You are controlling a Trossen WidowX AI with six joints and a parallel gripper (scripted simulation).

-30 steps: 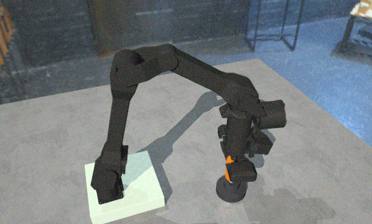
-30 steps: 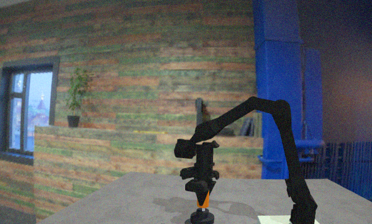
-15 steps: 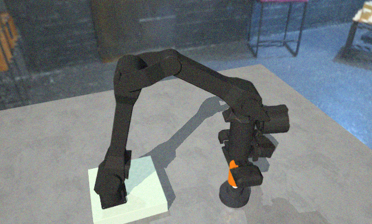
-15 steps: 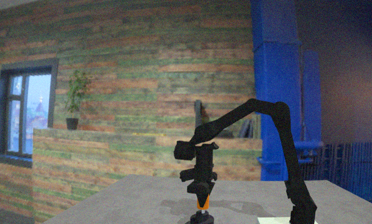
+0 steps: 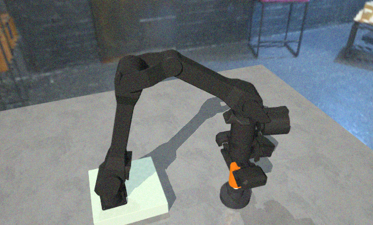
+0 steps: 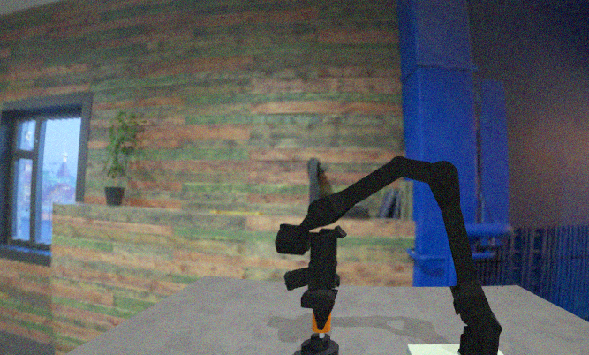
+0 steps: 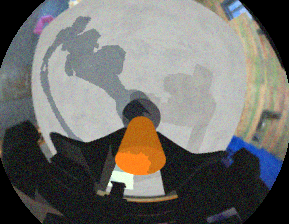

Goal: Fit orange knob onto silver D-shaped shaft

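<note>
My gripper tip is now 3 cm below the orange knob. From my gripper tip the other things lie so: round black pedestal (4 cm below).
</note>
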